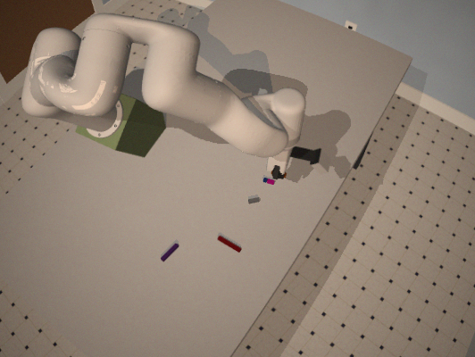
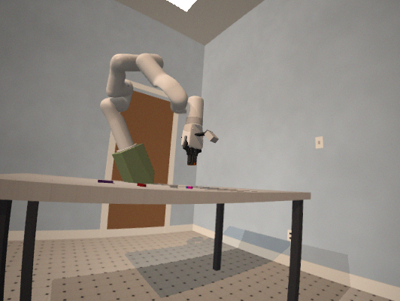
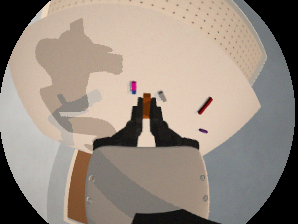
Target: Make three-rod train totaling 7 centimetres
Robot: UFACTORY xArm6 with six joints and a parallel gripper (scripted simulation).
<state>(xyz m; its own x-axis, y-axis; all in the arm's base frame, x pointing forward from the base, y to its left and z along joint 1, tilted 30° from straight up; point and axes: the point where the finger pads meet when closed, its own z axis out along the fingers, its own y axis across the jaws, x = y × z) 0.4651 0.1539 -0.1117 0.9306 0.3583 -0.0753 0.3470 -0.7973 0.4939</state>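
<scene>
Right now the magenta rod is 3 cm behind my hand, 2 cm to the left of it and 12 cm below it. Also, from my hand: blue rod (5 cm behind, 1 cm to the left, 12 cm below); then orange rod (2 cm below); then grey rod (3 cm behind, 6 cm to the right, 12 cm below).
</scene>
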